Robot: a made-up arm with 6 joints.
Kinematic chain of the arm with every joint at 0, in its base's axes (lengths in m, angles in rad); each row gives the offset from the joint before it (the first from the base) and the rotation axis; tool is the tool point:
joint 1: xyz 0 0 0.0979 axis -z
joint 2: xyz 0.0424 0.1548 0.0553 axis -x
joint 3: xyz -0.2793 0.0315 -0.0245 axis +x
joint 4: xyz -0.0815 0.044 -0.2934 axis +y
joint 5: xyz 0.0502 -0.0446 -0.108 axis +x
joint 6: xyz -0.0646 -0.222 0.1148 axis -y
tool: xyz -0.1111 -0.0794 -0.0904
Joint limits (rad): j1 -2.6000..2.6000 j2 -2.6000..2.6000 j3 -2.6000..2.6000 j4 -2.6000..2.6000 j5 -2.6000..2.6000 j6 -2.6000..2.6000
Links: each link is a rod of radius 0.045 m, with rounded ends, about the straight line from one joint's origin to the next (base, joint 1, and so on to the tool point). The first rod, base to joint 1, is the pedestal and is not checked.
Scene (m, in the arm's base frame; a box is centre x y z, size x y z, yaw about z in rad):
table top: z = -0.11
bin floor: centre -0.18 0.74 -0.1 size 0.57 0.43 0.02 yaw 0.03
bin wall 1: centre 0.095 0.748 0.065 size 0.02 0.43 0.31 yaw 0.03
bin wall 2: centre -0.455 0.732 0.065 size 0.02 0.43 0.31 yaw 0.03
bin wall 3: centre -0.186 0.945 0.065 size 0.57 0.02 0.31 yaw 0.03
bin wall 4: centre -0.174 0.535 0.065 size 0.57 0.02 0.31 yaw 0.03
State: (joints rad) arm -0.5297 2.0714 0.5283 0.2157 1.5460 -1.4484
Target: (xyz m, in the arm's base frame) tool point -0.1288 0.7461 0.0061
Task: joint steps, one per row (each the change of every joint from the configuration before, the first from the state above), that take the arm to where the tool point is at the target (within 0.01 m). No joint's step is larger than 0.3 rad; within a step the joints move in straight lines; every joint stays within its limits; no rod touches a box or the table.
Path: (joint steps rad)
1: 0.1191 0.0661 -0.2645 0.0129 -0.1099 -0.0440
2: 0.1192 0.0661 -0.2644 0.0128 -0.1099 -0.0440
3: 0.1191 0.0660 -0.2645 0.0129 -0.1099 -0.0439
4: 0.1191 0.0661 -0.2645 0.0129 -0.1099 -0.0440
5: 0.1192 0.0661 -0.2644 0.0129 -0.1099 -0.0440
6: 0.1191 0.0661 -0.2645 0.0128 -0.1099 -0.0440
7: 0.1191 0.0660 -0.2645 0.0129 -0.1099 -0.0439
8: 0.1192 0.0661 -0.2644 0.0129 -0.1099 -0.0440

